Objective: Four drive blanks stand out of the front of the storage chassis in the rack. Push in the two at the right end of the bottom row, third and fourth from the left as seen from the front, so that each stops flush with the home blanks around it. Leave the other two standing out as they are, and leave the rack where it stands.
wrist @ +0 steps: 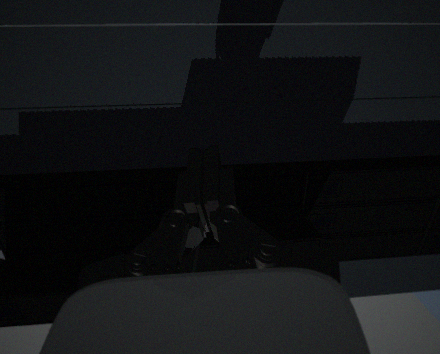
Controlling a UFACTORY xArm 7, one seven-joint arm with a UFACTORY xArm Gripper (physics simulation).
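Places are measured from the arm's base along level axes (x ahead, y left, z up), in metres.
Where they show: gripper, fingertip midpoint: point(208, 164).
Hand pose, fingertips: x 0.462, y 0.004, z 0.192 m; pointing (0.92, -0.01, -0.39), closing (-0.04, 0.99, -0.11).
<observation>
After its pixels a point has its place.
My gripper point(208, 164) @(z 0.192, x 0.462, y 0.004 m) is shut, its two dark fingers together with nothing between them. It points up the middle of the wrist view, and its tips overlap the lower edge of a dark blue-grey surface, the top of the chassis or rack point(90, 65) @(z 0.137, x 0.485, y -0.065 m). Whether the tips touch anything cannot be told. Below that edge is a very dark band where the front would be. Faint lines show at its right, but single drive blanks cannot be made out, so their positions cannot be told.
Shadows of the arm and gripper lie across the dark top surface. A thin pale line runs across it near the upper edge of the view. A pale surface point(385, 315) shows at the lower right, with a blue patch point(431, 301) at the edge.
</observation>
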